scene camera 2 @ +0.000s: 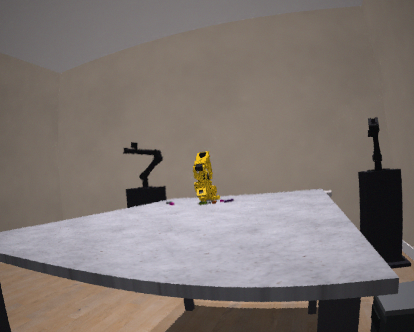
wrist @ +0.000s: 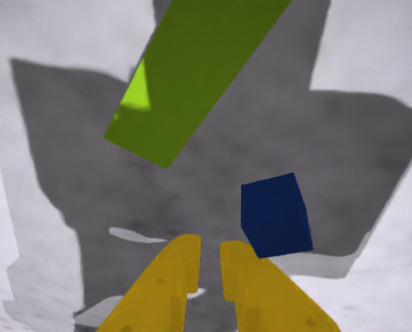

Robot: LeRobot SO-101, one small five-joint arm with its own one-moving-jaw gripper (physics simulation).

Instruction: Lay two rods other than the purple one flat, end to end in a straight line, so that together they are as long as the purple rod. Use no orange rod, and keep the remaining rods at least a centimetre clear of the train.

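Where they show: hand, its tool point: [scene camera 2: 204, 201] [wrist: 199, 256]; arm's base, origin of its link: [scene camera 2: 208, 200].
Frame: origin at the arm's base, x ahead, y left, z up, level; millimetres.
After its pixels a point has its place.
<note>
My gripper [wrist: 210, 240] {z 6, x 151, y 30 mm} is shut and empty, its two yellow jaws side by side with a thin gap between the tips. In the wrist view a green rod [wrist: 195, 75] lies flat beyond the tips, running from upper right to lower left. A dark blue piece [wrist: 274, 215] {z 9, x 173, y 23 mm} is just right of the right jaw tip and meets its edge in the picture; whether they touch I cannot tell. In the scene view the green rod [scene camera 2: 202, 203] {z 4, x 217, y 43 mm} is a tiny patch at the arm's foot. The purple rod [scene camera 2: 229, 200] {z 6, x 155, y 152 mm} lies to its right. The jaws are too small to make out there.
An orange-red piece [scene camera 2: 214, 202] {z 5, x 208, y 97 mm} lies by the arm's base. A small magenta piece [scene camera 2: 171, 203] {z 8, x 204, y -117 mm} lies left of the arm, another [scene camera 2: 222, 201] {z 1, x 133, y 112 mm} beside the purple rod. These are at the far edge of the grey table [scene camera 2: 225, 245] {z 0, x 982, y 359 mm}. Two black arms stand beyond the table.
</note>
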